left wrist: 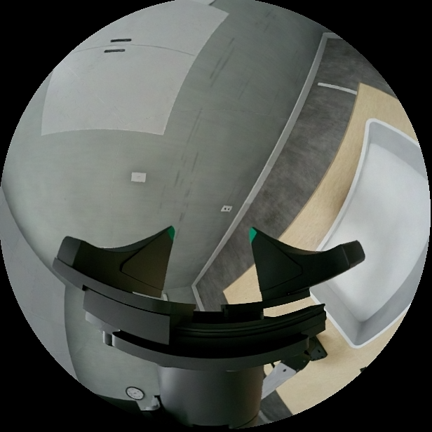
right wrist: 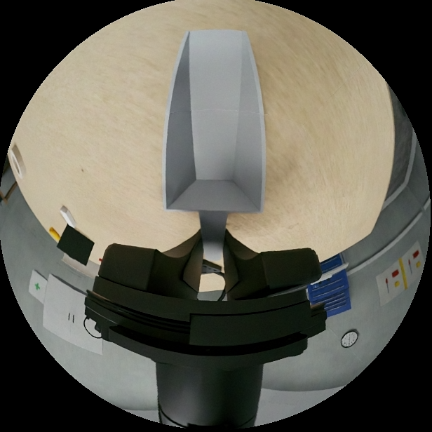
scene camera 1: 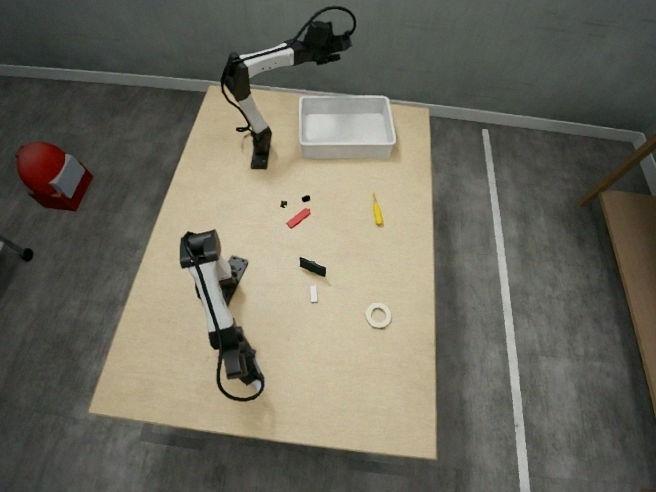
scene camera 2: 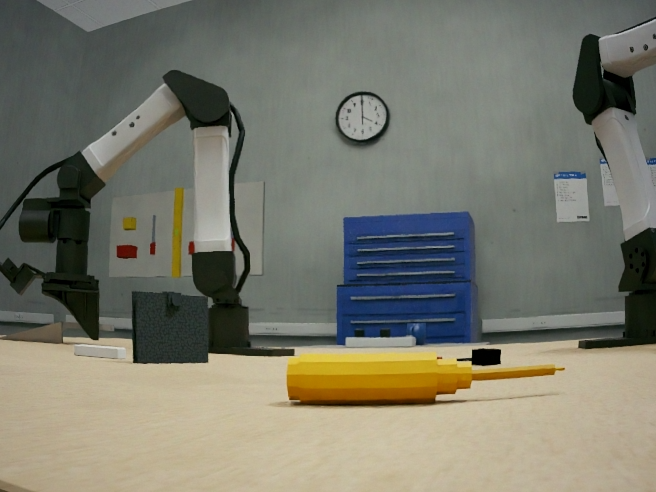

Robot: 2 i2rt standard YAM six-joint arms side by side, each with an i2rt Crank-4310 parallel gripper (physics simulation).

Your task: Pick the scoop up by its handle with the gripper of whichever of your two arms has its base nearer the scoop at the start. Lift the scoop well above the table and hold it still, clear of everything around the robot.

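Pixels of known places: right gripper, between the fingertips: [scene camera 2: 95, 340]; left arm's base, origin of its link: [scene camera 1: 261, 151] [scene camera 2: 644, 343]; right arm's base, origin of its link: [scene camera 1: 229, 282] [scene camera 2: 228, 353].
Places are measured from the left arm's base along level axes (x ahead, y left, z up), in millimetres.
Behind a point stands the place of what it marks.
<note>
The grey scoop [scene camera 1: 260, 383] @[z 2, x 109, y -960 mm] [scene camera 2: 42, 334] @[z 13, x 88, y -894 mm] [right wrist: 215, 105] lies at or very near the table top, its open side up and its bowl pointing away from my right gripper in the right wrist view. My right gripper [scene camera 2: 95, 335] @[z 9, x 16, y -833 mm] [right wrist: 213, 227] is shut on the scoop's handle, with one finger on each side, a little behind the bowl. The arm hides much of the scoop in scene camera 1. My left gripper [scene camera 1: 345, 48] [left wrist: 211, 228] is open and empty, held high near the back wall.
A black upright panel [scene camera 1: 312, 266] @[z 52, x 257, y -562 mm] [scene camera 2: 169, 328] @[z 36, x 264, y -556 mm], a white block [scene camera 1: 313, 293] @[z 12, x 265, y -650 mm] [scene camera 2: 99, 351] @[z 7, x 276, y -642 mm], a ring [scene camera 1: 369, 315] @[z 16, x 464, y -722 mm], a red bar [scene camera 1: 298, 217] @[z 10, x 189, y -336 mm] and a yellow screwdriver [scene camera 1: 377, 214] @[z 26, x 502, y -315 mm] [scene camera 2: 365, 377] @[z 15, x 519, y -310 mm] are on the table. A white bin [scene camera 1: 347, 150] @[z 54, x 377, y -18 mm] stands at the top.
</note>
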